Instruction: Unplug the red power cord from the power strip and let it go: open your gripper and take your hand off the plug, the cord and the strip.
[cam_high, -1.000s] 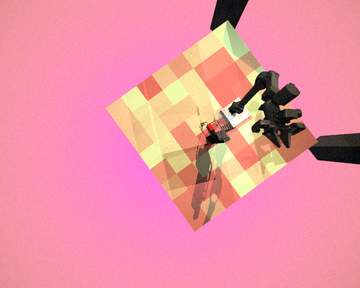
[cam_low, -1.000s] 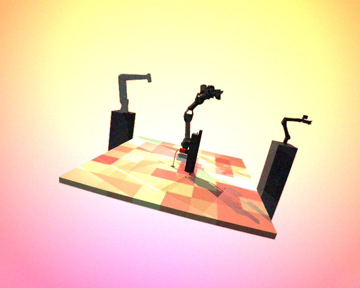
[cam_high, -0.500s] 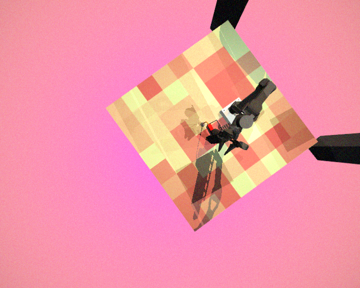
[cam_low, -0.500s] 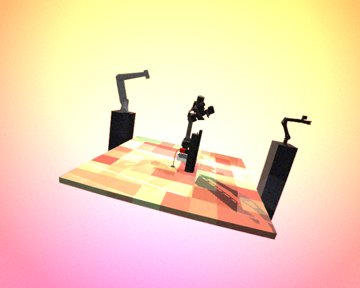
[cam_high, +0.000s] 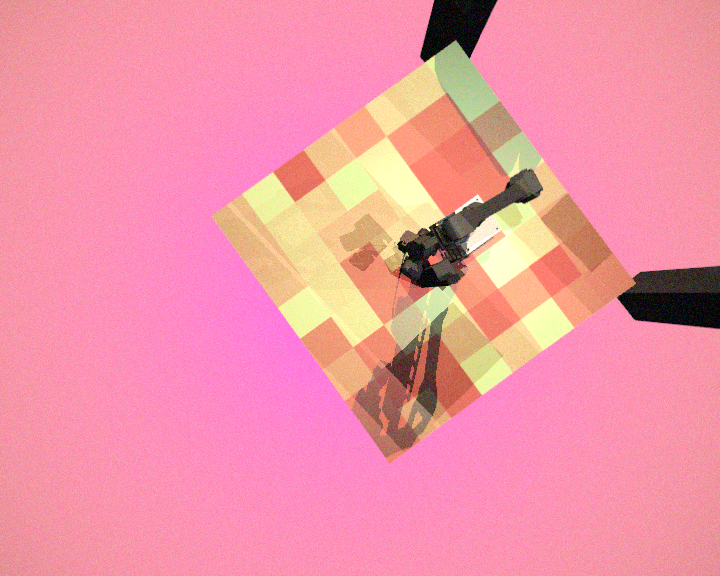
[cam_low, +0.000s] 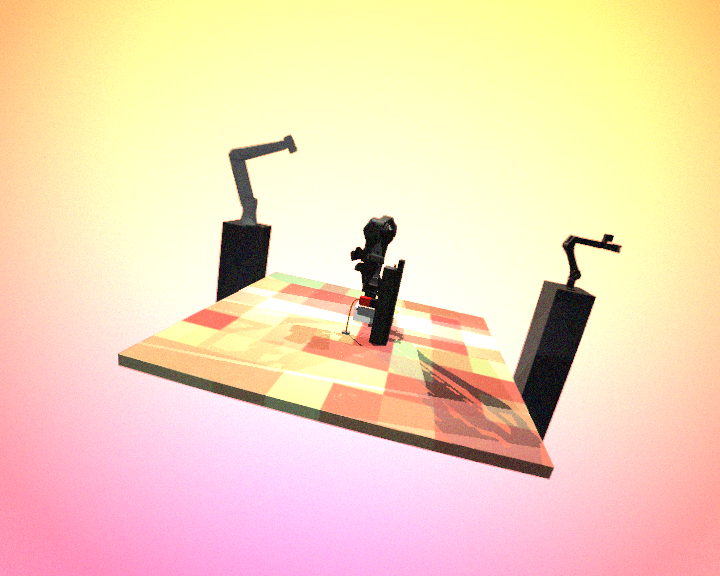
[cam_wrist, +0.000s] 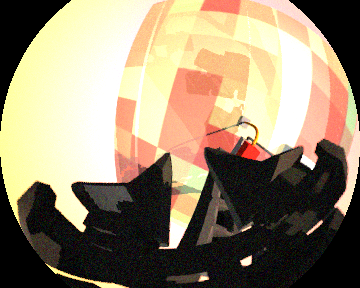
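Right now the red plug is 80 mm below my gripper tip, 80 mm behind it and 30 mm to the left of it. Round my gripper tip: power strip 100 mm to the left, 90 mm below, 70 mm behind.
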